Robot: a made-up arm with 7 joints.
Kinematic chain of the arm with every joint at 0, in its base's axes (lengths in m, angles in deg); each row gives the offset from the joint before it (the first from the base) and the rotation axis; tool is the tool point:
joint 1: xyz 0 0.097 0 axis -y
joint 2: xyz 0 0.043 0 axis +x
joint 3: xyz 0 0 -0.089 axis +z
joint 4: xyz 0 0 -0.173 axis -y
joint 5: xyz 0 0 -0.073 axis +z
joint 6: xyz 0 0 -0.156 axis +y
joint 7: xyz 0 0 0 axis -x
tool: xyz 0 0 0
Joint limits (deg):
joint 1: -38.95..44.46
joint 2: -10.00..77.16
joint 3: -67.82..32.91
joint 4: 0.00..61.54
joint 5: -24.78..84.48
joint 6: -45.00..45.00
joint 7: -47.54..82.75
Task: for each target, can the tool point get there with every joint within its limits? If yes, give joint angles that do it. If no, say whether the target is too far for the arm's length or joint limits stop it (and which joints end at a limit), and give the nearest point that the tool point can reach.
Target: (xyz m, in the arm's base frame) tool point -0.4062 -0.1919 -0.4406
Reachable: no: too far | nearest point -0.2487 -0.0343 -0.3691 | short by 0.234 m
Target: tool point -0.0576 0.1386 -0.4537
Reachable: yes | joints -21.62 13.69 -43.05 42.78 10.34 25.49 -20.65
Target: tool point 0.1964 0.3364 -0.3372
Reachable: yes | joints 1.69 29.62 0.39 54.46 28.91 10.90 65.96
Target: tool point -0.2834 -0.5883 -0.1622
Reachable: no: too far | nearest point -0.1503 -0.1080 -0.3068 | short by 0.519 m
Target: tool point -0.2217 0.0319 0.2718
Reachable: no: joint limits stop it (at a limit: joint 1, joint 2, joint 3, joint 4) | nearest point -0.1503 -0.1080 -0.3068 | short by 0.600 m
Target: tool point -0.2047 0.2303 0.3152
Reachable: no: joint limits stop it (at a limit: joint 1, joint 2, joint 3, joint 4) | nearest point 0.1037 0.5262 0.1356 | short by 0.464 m
